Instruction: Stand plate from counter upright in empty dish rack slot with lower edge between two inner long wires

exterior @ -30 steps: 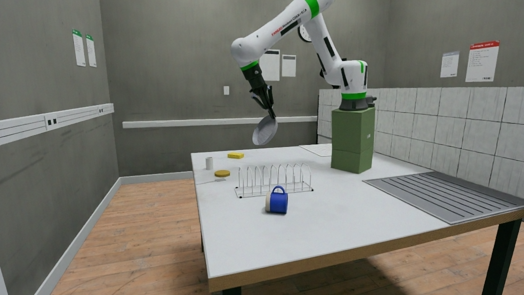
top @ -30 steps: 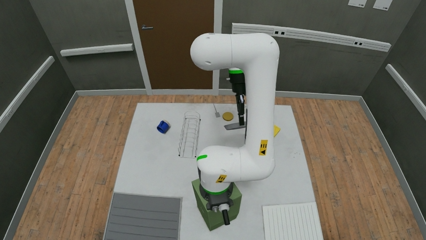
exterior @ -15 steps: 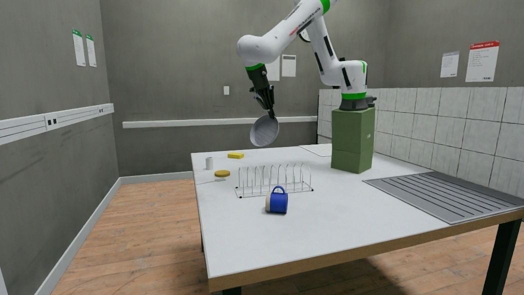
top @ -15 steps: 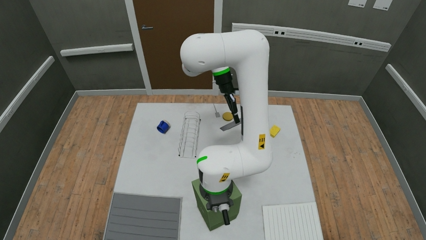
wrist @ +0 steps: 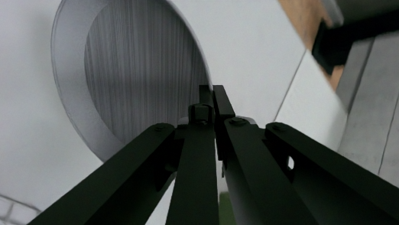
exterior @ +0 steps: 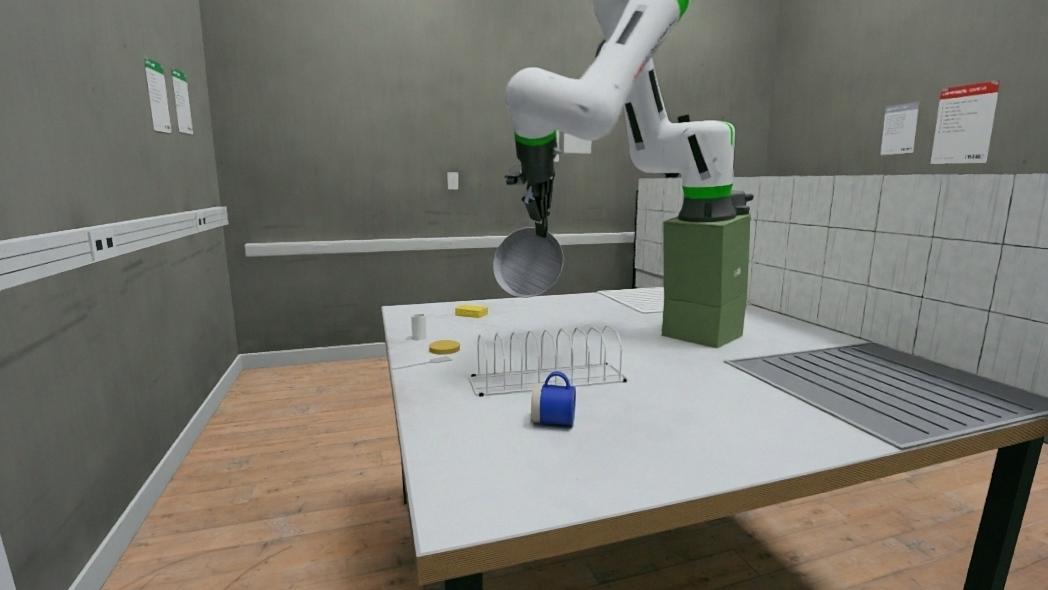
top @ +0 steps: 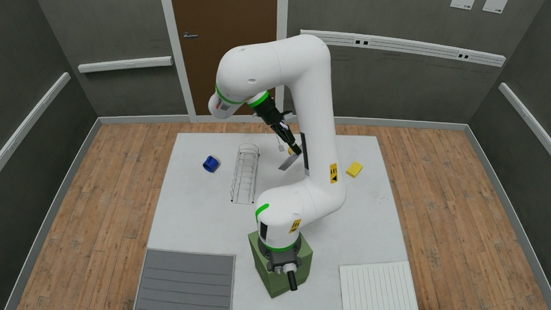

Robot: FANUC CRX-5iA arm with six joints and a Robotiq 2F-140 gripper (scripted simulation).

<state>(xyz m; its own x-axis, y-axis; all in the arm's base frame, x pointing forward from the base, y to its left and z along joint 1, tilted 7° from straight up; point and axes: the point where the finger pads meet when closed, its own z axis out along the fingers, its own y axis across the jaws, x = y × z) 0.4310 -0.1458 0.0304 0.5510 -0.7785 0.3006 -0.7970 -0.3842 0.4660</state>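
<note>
Now: the grey plate 100 mm below my hand, 30 mm ahead of it and 10 mm to the right of it. Also, from my hand: yellow disc 310 mm below, 250 mm ahead, 80 mm to the right; then white cup 300 mm below, 280 mm ahead, 210 mm to the right; then white ribbed mat 720 mm behind, 320 mm below, 280 mm to the right.
</note>
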